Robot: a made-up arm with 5 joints.
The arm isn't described. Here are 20 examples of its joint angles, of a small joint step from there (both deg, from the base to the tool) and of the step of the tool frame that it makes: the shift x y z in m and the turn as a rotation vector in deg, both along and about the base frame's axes.
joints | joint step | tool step
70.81 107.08 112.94 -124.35 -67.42 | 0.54 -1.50 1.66 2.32 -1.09 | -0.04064 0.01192 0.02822 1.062 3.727 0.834
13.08 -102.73 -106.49 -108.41 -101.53 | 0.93 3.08 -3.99 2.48 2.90 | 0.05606 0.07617 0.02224 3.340 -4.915 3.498
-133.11 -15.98 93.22 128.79 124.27 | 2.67 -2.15 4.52 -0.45 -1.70 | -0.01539 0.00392 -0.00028 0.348 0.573 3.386
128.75 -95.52 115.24 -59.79 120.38 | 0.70 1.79 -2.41 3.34 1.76 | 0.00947 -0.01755 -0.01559 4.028 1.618 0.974
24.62 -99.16 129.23 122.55 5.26 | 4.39 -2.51 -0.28 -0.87 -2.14 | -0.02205 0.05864 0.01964 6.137 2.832 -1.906
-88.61 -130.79 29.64 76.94 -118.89 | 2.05 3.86 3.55 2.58 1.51 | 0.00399 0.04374 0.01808 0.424 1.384 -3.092
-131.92 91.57 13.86 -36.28 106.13 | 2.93 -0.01 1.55 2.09 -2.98 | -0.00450 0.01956 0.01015 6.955 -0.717 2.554
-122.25 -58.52 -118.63 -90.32 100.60 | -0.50 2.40 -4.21 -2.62 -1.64 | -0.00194 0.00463 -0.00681 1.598 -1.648 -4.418
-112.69 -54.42 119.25 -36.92 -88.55 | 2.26 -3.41 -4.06 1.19 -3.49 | -0.00165 0.02938 0.07654 4.623 -2.804 2.488
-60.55 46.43 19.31 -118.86 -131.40 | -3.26 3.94 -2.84 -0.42 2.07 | -0.04057 -0.03365 -0.04277 -4.733 5.637 1.729
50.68 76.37 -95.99 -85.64 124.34 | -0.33 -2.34 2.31 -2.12 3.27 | 0.00753 0.01710 -0.00884 2.507 5.194 -1.129
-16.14 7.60 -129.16 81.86 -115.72 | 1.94 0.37 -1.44 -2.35 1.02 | -0.01545 0.01600 0.01195 -0.536 1.030 -1.096
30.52 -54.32 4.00 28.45 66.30 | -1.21 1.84 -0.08 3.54 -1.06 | -0.01363 0.00677 -0.01584 -4.009 0.990 3.024
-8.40 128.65 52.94 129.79 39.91 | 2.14 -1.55 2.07 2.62 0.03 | 0.00147 0.01717 0.00469 4.724 -0.390 -3.663
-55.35 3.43 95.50 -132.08 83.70 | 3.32 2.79 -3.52 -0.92 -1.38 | -0.00002 0.00881 -0.01933 3.894 5.717 -1.407
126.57 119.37 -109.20 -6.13 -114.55 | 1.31 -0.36 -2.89 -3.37 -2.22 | -0.04123 -0.00319 -0.00085 1.425 3.693 0.771
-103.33 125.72 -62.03 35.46 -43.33 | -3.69 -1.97 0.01 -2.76 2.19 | -0.03514 0.04254 0.06061 -5.291 -4.587 2.130
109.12 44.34 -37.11 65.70 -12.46 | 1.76 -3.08 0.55 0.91 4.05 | -0.03515 -0.01444 0.02401 -1.145 5.579 0.747
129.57 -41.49 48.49 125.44 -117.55 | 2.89 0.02 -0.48 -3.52 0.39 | 0.01180 0.06335 0.00162 5.001 -0.839 -2.739
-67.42 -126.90 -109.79 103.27 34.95 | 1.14 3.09 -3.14 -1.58 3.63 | 0.02013 -0.01376 0.02388 5.303 3.382 -0.511
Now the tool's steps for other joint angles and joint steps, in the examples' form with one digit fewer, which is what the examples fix.
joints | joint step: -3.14 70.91 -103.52 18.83 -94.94 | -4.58 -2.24 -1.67 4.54 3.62
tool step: 0.0346 -0.0156 0.0911 -9.36 1.84 2.32
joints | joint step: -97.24 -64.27 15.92 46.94 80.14 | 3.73 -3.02 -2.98 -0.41 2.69
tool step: 0.0101 0.0183 -0.0035 8.49 -4.91 -0.72
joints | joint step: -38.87 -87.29 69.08 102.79 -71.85 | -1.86 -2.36 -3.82 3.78 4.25
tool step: -0.0004 0.0525 -0.0536 0.94 -6.49 -4.27
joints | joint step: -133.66 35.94 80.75 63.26 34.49 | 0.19 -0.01 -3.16 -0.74 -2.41
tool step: -0.0020 -0.0024 0.0216 -2.61 0.46 -1.14
